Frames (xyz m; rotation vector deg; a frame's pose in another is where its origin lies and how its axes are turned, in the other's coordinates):
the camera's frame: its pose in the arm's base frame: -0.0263 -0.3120 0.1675 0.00 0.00 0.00
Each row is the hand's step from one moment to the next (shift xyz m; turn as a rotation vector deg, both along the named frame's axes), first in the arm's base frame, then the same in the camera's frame.
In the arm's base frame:
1: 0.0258 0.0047 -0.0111 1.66 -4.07 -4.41
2: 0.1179 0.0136 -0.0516 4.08 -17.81 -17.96
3: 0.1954 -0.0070 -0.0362 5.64 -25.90 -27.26
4: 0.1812 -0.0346 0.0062 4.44 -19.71 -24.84
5: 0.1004 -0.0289 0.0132 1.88 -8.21 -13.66
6: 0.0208 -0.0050 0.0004 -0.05 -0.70 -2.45
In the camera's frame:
1: 0.0258 0.0047 -0.0111 1.66 -4.07 -4.41
2: 0.1179 0.0136 -0.0516 4.08 -17.81 -17.96
3: 0.1954 -0.0070 -0.0362 5.64 -25.90 -27.26
4: 0.1812 -0.0346 0.0062 4.44 -19.71 -24.84
5: 0.1004 -0.0289 0.0132 1.88 -8.21 -13.66
6: 0.0208 -0.0050 0.0004 -0.05 -0.70 -2.45

